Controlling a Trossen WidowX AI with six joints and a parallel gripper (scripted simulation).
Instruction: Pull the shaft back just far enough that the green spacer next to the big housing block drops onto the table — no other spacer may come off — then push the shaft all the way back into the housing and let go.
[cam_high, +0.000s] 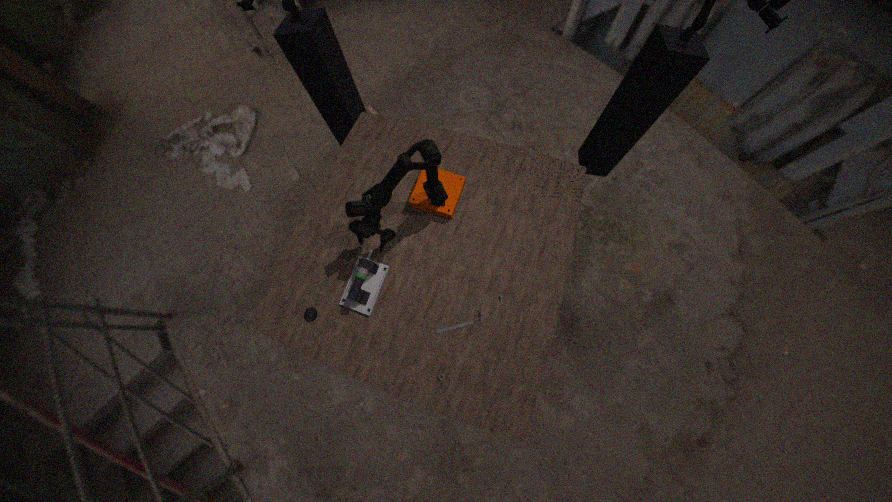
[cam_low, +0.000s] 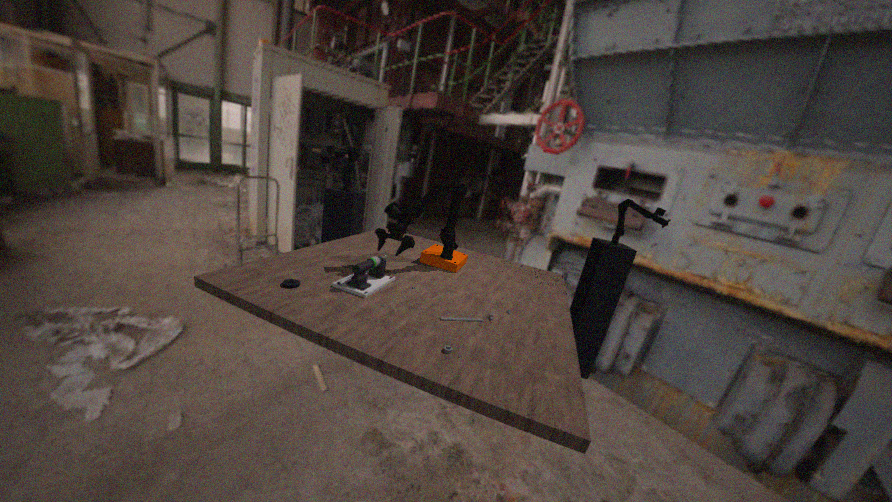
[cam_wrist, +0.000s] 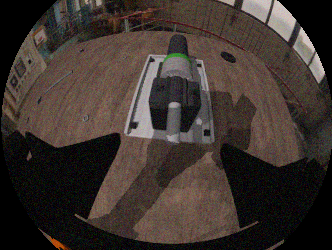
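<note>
Now: the shaft 90 mm ahead of my gripper tip, 20 mm to the right of it and 20 mm below it. From my gripper tip the other things lie so: spacer 120 mm ahead, 20 mm to the right, 20 mm below; nut 470 mm ahead, 360 mm to the left, 90 mm below; black disc 310 mm ahead, 250 mm to the right, 90 mm below.
</note>
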